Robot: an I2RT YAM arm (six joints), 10 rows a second.
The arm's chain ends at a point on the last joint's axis. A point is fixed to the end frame.
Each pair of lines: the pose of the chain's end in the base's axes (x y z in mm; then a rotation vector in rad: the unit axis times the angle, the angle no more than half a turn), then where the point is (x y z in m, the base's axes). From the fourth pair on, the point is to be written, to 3 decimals.
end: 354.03, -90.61, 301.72, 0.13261, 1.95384, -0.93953
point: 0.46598 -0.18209 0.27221
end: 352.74, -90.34, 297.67, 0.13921, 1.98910, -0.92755
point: 0.46336 -0.18172 0.26325
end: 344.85, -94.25, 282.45, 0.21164, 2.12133, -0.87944
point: 0.44693 -0.18677 0.22962
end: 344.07, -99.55, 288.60, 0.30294, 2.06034, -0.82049
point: 0.448 -0.193 0.241
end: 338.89, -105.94, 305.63, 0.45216, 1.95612, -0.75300
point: 0.443 -0.203 0.266
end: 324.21, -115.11, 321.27, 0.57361, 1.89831, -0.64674
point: 0.429 -0.212 0.283
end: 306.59, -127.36, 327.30, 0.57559, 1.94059, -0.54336
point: 0.415 -0.216 0.282
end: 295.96, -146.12, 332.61, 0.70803, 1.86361, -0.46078
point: 0.404 -0.238 0.290
